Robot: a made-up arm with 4 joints.
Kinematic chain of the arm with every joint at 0, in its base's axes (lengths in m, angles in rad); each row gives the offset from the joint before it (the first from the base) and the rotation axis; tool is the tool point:
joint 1: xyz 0 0 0.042 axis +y
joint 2: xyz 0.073 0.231 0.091 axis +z
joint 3: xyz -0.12 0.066 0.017 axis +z
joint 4: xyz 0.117 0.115 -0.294 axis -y
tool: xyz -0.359 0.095 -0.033
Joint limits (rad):
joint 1: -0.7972..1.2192
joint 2: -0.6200..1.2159
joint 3: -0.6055..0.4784
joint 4: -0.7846..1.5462
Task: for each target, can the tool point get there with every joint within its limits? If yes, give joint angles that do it. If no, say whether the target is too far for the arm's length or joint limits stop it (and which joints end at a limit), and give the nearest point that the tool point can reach.
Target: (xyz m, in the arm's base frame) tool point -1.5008 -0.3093 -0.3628
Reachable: no: too far | nearest point -0.5526 0.0994 -0.1071 | short by 1.064 m
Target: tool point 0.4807 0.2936 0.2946
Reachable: no: joint limits stop it (at a limit: joint 1, joint 2, joint 4) | nearest point 0.5755 0.3240 -0.1498 | short by 0.455 m
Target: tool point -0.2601 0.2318 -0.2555
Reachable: yes | joints -0.5654 0.4141 0.3495 -0.2989
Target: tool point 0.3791 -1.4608 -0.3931
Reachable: no: too far | nearest point 0.0437 -0.1171 -0.2943 | short by 1.388 m
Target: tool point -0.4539 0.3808 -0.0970
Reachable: yes | joints 0.5592 0.5134 -0.2517 0.4075
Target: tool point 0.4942 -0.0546 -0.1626
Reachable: no: joint limits stop it (at a limit: joint 2, joint 3, joint 4) | nearest point 0.5581 0.2927 -0.1891 | short by 0.354 m
